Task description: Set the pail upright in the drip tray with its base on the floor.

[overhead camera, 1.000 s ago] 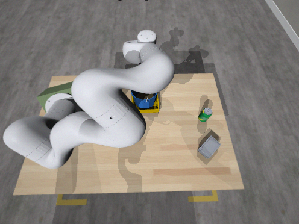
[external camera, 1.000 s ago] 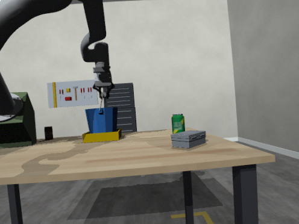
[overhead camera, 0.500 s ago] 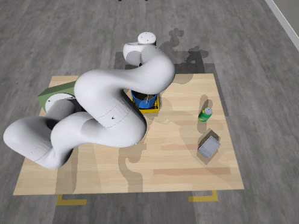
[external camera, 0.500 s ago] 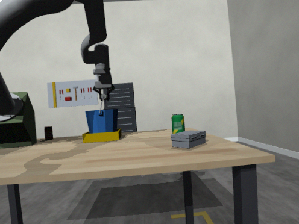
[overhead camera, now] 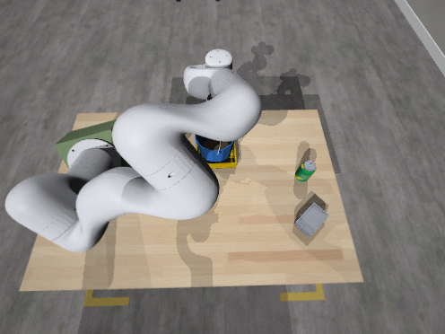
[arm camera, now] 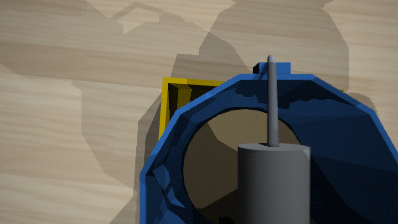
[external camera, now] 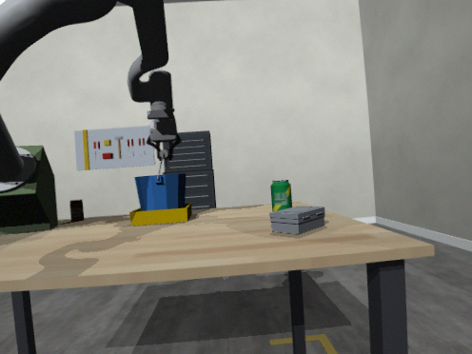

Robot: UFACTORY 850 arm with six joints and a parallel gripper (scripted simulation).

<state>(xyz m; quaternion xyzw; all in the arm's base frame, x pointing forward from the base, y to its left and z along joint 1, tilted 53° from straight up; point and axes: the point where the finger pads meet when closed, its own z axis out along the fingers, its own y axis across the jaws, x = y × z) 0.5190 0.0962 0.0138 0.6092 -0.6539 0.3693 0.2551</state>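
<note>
Right now the thin grey handle is 30 mm below my hand and 10 mm behind it. From my hand the other things lie so: grey case 450 mm to the right, 300 mm ahead, 220 mm below; then blue pail 100 mm below, 10 mm behind; then yellow drip tray 230 mm below, 20 mm behind.
</note>
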